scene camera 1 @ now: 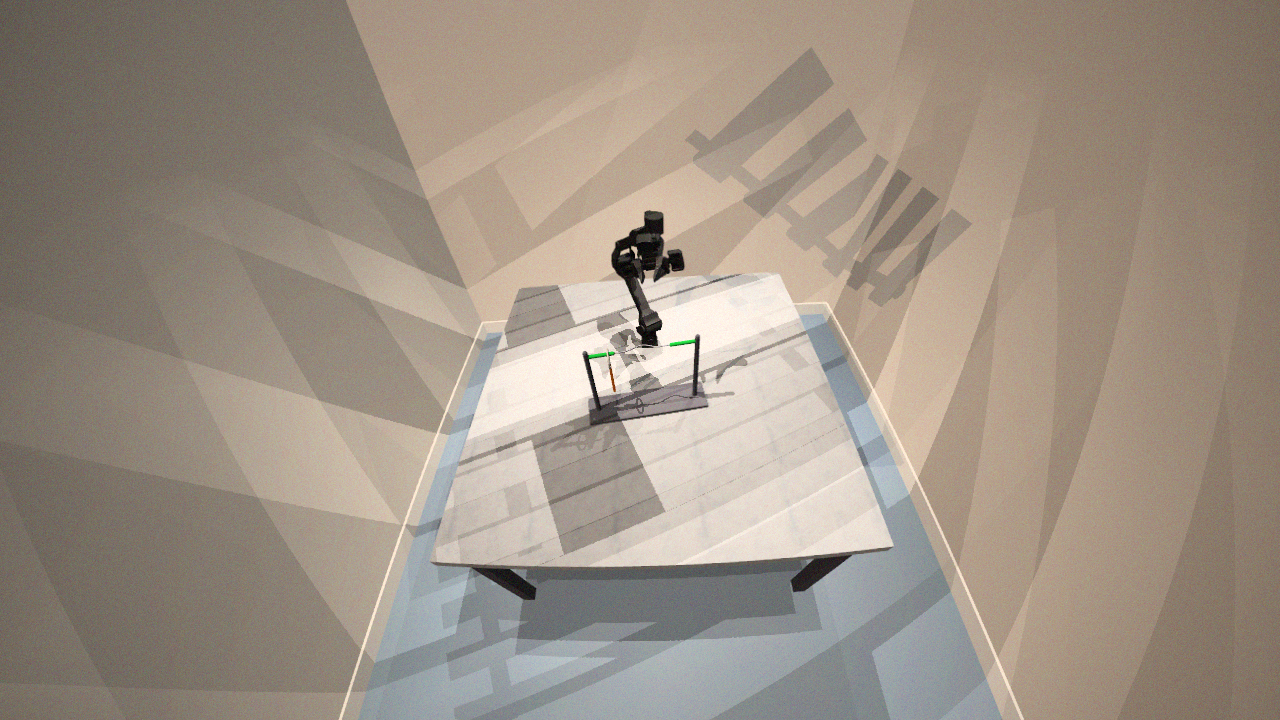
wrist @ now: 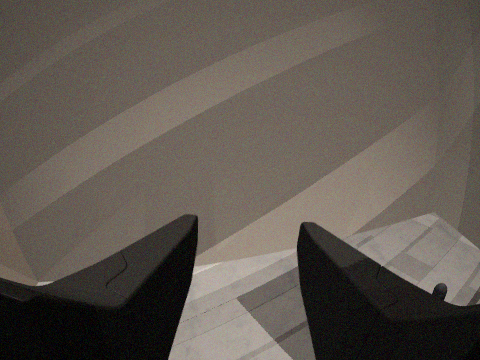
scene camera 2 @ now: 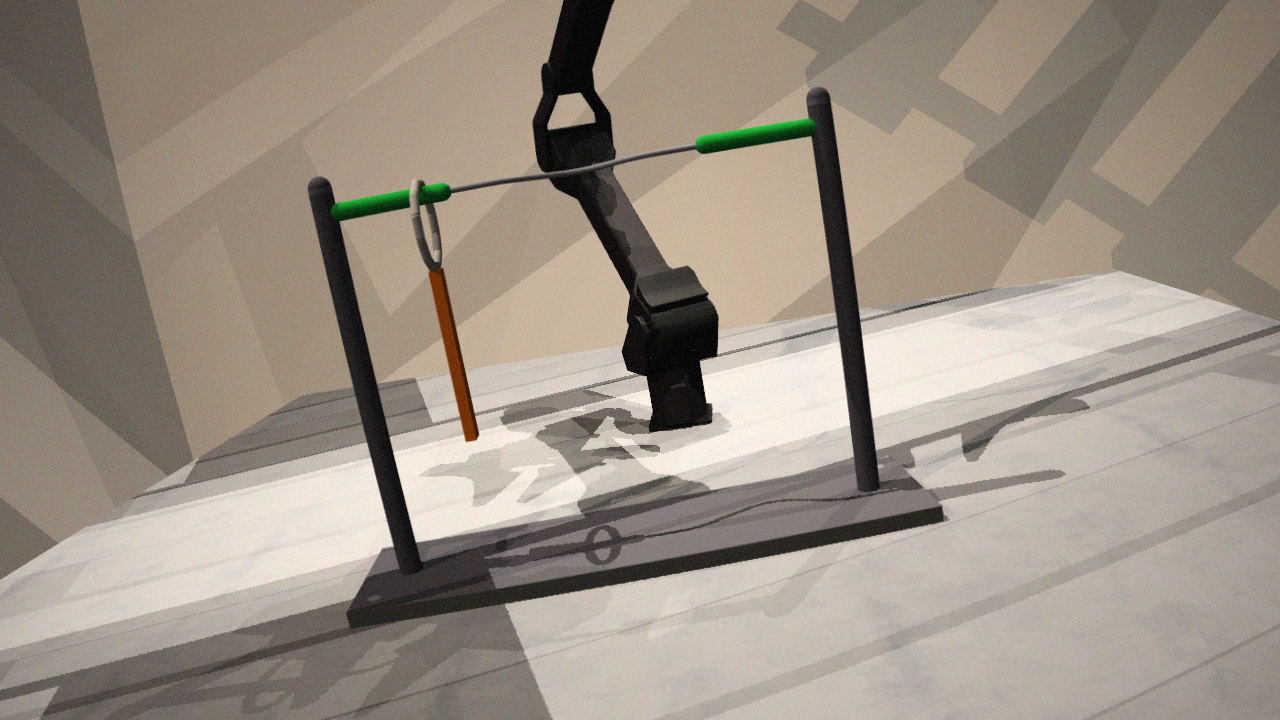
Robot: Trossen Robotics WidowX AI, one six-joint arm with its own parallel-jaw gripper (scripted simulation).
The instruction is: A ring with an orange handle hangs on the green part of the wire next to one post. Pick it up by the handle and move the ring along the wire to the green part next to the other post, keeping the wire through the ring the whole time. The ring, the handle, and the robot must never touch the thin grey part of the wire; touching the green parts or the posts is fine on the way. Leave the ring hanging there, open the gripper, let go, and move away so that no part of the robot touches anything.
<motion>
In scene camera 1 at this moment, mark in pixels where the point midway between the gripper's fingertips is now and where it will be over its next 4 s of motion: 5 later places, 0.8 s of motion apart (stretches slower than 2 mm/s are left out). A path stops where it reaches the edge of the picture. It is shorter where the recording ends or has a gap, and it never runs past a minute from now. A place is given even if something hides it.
The gripper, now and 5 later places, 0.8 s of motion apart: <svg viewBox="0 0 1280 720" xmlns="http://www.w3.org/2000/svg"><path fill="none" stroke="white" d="M647 281L602 322L539 337L587 379L612 377L612 382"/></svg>
</motion>
